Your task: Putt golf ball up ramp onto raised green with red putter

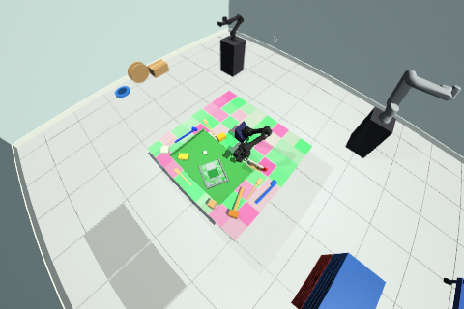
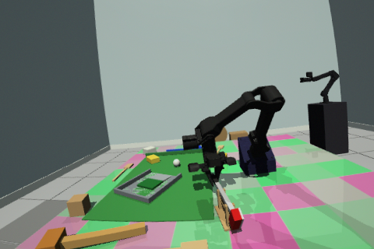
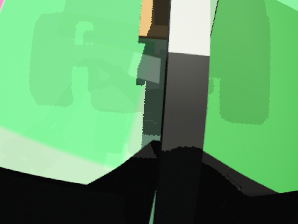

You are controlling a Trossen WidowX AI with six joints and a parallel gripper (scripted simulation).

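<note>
The orange-yellow block lies 6 cm behind my gripper tip, 36 cm to the right of it and 2 cm below it. Also, from my gripper tip: dark green mat: 24 cm ahead, 24 cm to the right, 4 cm below; then wooden rack: 2 cm behind, 13 cm to the left, 1 cm below; then red putter: 2 cm behind, 11 cm to the left, 3 cm above.
</note>
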